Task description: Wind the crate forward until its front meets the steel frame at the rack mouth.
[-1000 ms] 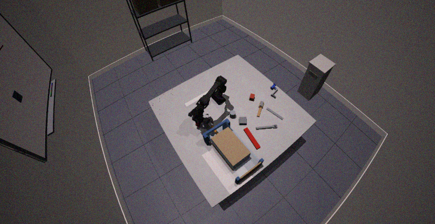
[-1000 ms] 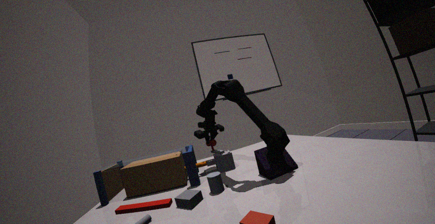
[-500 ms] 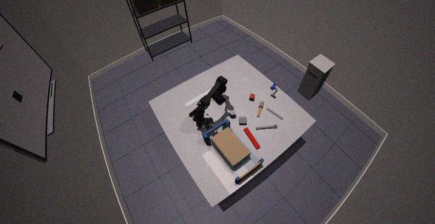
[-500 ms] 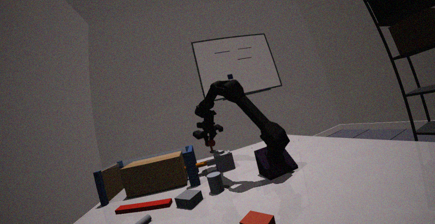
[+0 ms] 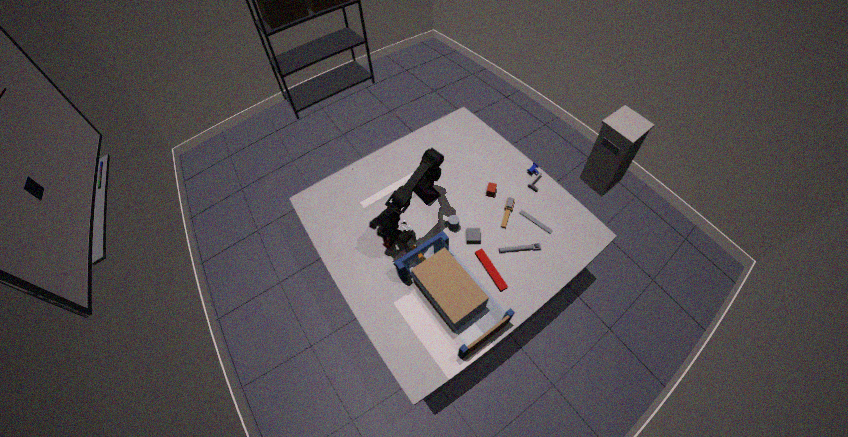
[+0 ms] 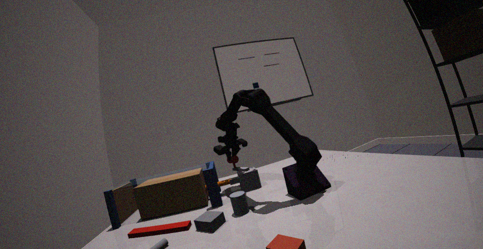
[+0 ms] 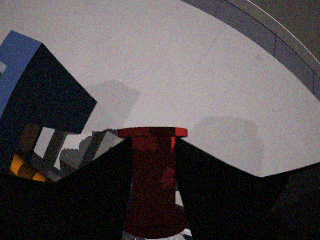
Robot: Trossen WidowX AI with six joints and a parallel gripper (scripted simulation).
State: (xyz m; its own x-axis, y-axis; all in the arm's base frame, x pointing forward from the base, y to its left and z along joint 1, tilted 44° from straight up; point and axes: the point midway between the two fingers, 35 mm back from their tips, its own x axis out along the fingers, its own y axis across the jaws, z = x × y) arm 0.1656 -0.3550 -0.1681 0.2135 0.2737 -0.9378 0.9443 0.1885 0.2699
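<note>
Now: gripper tip 5 cm to the right of the winch handle with red knob, 4 cm above it and 2 cm past it. Also, from my gripper tip: grey block: 37 cm to the left, 20 cm ahead, 13 cm below; then blue frame: 12 cm ahead, 9 cm to the left, 4 cm below; then grey winch: 11 cm to the left, 11 cm below, 6 cm behind.
</note>
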